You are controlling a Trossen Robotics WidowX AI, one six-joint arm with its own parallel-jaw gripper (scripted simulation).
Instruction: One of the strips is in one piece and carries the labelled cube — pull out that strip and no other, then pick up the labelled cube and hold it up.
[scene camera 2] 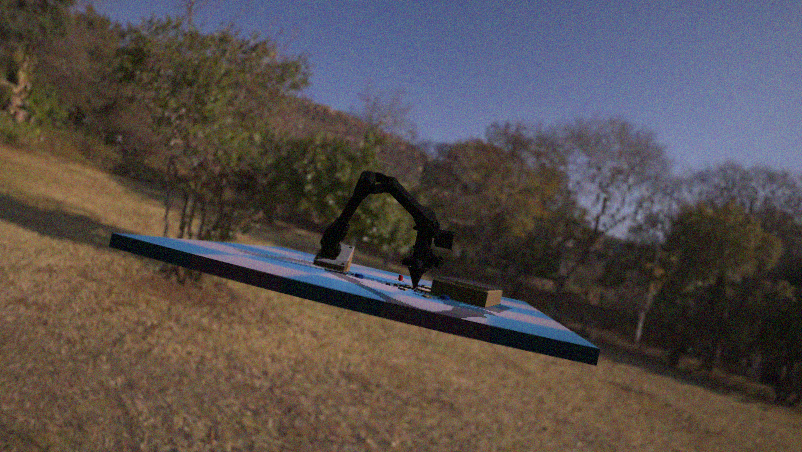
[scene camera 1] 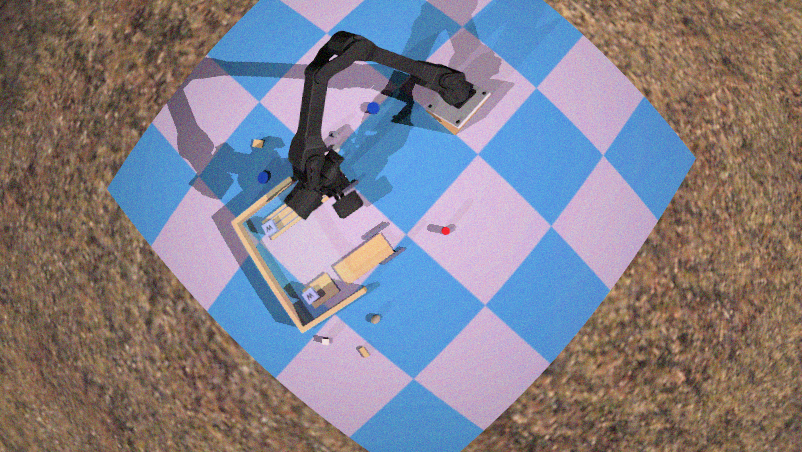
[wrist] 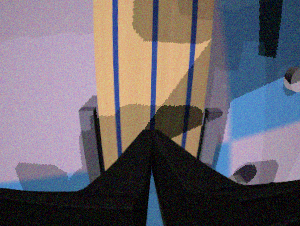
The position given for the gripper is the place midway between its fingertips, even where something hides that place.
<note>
In view: the gripper [scene camera 1: 334,181] and a strip [wrist: 151,70].
The gripper also shows in scene camera 2 [scene camera 2: 414,287] and in the wrist view [wrist: 150,137].
</note>
